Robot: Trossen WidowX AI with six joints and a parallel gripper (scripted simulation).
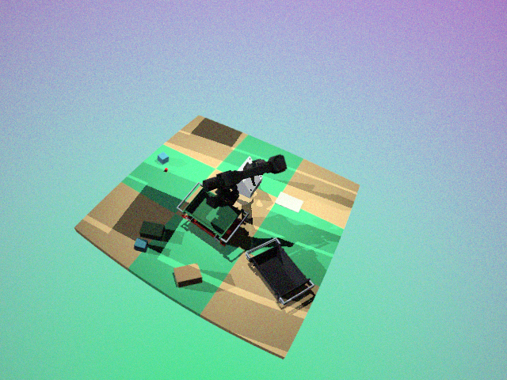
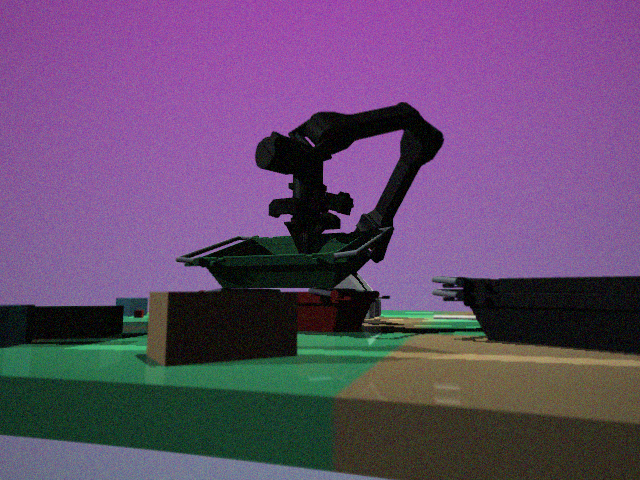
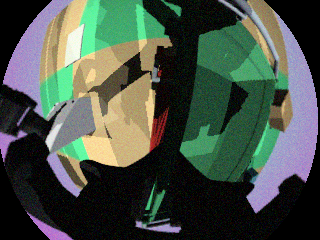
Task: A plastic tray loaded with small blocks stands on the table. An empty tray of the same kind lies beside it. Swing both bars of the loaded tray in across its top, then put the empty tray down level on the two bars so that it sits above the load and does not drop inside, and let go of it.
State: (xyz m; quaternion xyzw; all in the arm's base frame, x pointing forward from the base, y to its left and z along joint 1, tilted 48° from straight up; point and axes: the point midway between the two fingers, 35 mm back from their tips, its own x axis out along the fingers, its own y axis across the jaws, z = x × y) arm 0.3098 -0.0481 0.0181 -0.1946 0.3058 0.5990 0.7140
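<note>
Now: the green tray 70 mm ahead of my gripper tip, 10 mm to the right of it and 10 mm above it. From my gripper tip the other things lie so: brown box: 400 mm ahead, 30 mm to the left, 90 mm below; then flat green block: 260 mm ahead, 270 mm to the right, 100 mm below; then white flat plate: 310 mm behind, 300 mm to the left, 110 mm below.
</note>
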